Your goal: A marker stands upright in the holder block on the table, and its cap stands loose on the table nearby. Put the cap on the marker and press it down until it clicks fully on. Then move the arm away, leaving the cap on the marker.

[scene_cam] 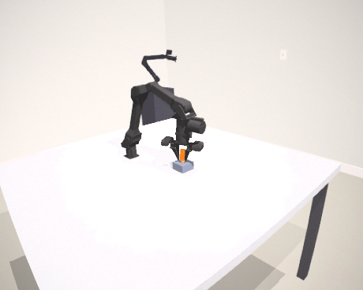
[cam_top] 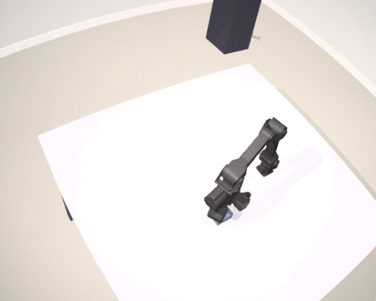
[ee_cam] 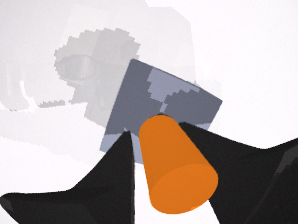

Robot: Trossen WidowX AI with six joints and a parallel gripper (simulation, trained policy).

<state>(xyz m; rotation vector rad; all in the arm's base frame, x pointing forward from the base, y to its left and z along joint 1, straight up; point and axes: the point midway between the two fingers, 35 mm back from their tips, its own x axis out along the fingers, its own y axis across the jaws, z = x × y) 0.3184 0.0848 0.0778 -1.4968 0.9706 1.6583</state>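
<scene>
My gripper tip is 3 cm below the orange marker. The rest, counted from my gripper tip: orange cap: 3 cm above; then grey holder block: 3 cm below.
</scene>
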